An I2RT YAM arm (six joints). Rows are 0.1 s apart.
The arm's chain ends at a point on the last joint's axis. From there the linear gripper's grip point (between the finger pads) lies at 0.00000 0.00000 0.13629 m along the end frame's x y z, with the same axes.
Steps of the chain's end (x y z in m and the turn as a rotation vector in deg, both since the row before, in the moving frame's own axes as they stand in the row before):
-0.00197 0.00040 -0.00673 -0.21 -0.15 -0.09
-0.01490 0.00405 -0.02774 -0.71 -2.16 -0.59
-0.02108 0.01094 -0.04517 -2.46 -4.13 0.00
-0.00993 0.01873 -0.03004 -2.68 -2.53 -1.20
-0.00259 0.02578 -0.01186 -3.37 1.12 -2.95
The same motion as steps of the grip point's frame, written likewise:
-0.00233 0.00090 -0.00673 -0.21 -0.15 -0.09
-0.02003 0.00576 -0.02785 -0.71 -2.16 -0.59
-0.03089 0.01678 -0.04565 -2.46 -4.13 0.00
-0.01588 0.02516 -0.03032 -2.68 -2.53 -1.20
0.00028 0.03372 -0.01212 -3.37 1.12 -2.95

